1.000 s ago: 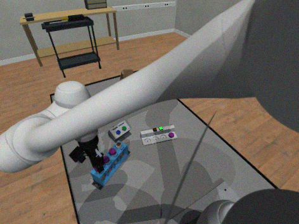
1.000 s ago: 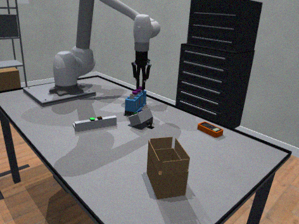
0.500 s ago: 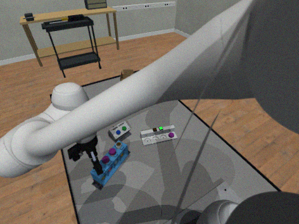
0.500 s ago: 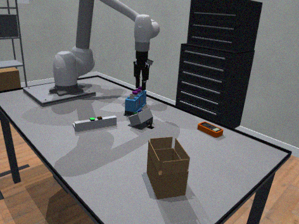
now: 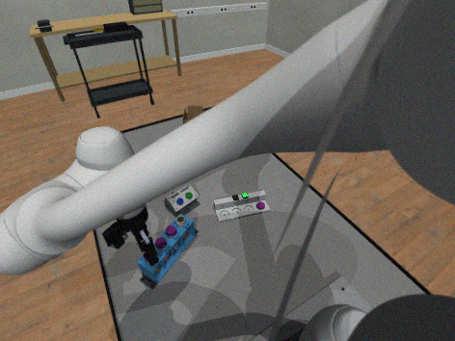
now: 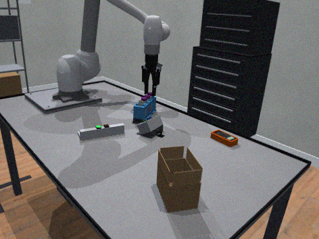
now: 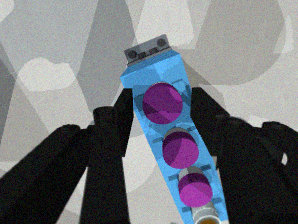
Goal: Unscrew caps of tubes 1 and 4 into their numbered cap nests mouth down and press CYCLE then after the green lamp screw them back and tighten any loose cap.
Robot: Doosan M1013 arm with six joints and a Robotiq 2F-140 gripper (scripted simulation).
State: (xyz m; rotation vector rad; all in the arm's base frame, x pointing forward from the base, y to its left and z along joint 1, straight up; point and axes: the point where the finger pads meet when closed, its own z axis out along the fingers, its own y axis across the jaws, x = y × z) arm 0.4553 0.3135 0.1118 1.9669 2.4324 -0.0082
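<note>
Right now the purple cap is 3 cm below my hand. Also, from my hand: grey key housing 23 cm ahead, 19 cm to the right, 9 cm below; then green ready key 22 cm ahead, 21 cm to the right, 8 cm below; then blue cycle key 21 cm ahead, 17 cm to the right, 8 cm below.
</note>
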